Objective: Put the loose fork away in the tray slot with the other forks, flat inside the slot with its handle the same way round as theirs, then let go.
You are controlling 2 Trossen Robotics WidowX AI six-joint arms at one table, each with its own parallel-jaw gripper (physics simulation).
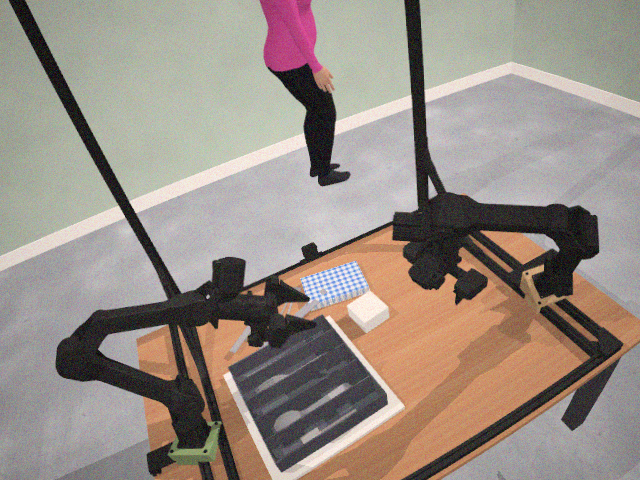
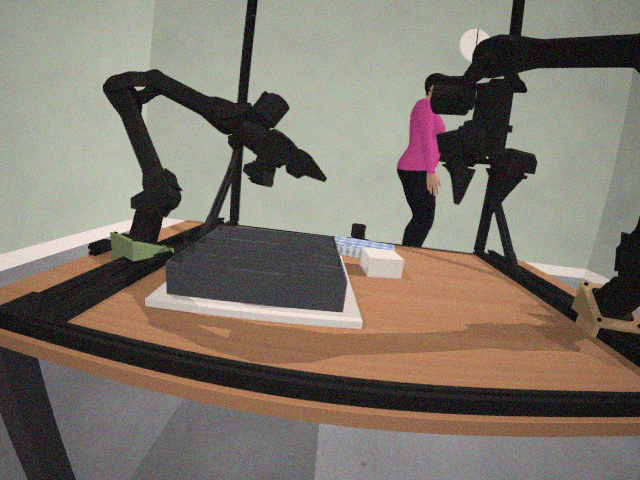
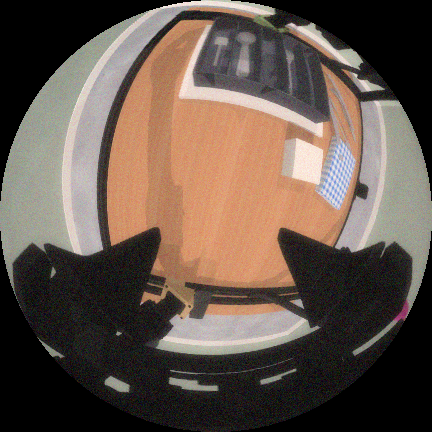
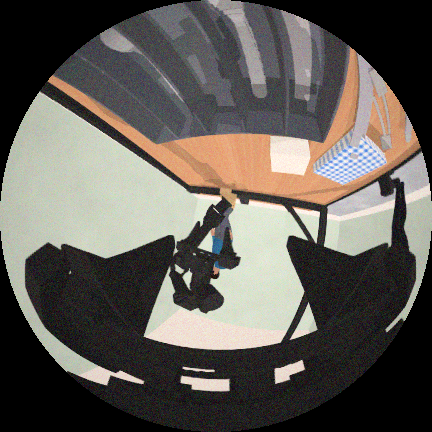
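Observation:
The dark tray has long slots holding several utensils, among them a round-headed one. Loose grey utensils lie beyond the tray; one long flat one reaches over the checked block. I cannot tell which is the loose fork, nor which slot holds the forks. My right gripper is open and empty, above the tray's far edge. My left gripper is open and empty, high above the table, well away from the tray.
The tray stands on a white board. A white block stands next to it. A blue-checked block lies behind. Black rails and posts edge the table.

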